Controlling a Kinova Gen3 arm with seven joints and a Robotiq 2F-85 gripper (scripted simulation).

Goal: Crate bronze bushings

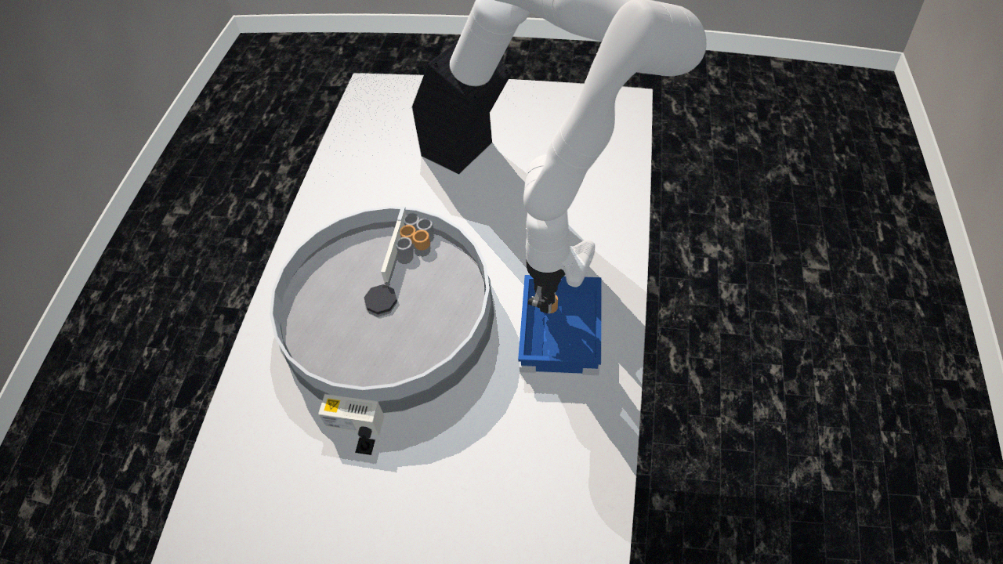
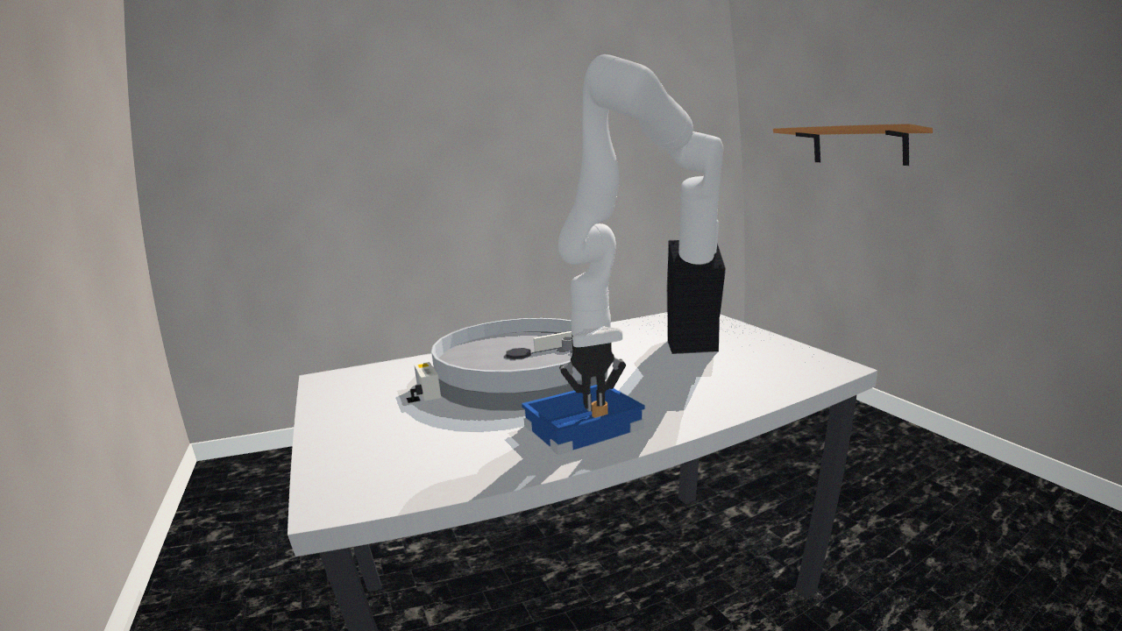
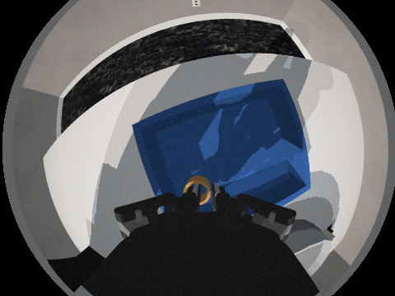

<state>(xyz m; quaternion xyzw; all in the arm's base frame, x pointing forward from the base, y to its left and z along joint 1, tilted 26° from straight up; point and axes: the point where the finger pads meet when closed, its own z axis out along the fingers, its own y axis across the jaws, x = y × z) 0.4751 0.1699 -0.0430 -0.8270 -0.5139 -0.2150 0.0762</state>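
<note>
Now: hand 4 cm short of the blue crate, 2 cm to the right of it and 1 cm above it. From my hand the other things lie so: grey turning table 32 cm to the right, 1 cm above.
</note>
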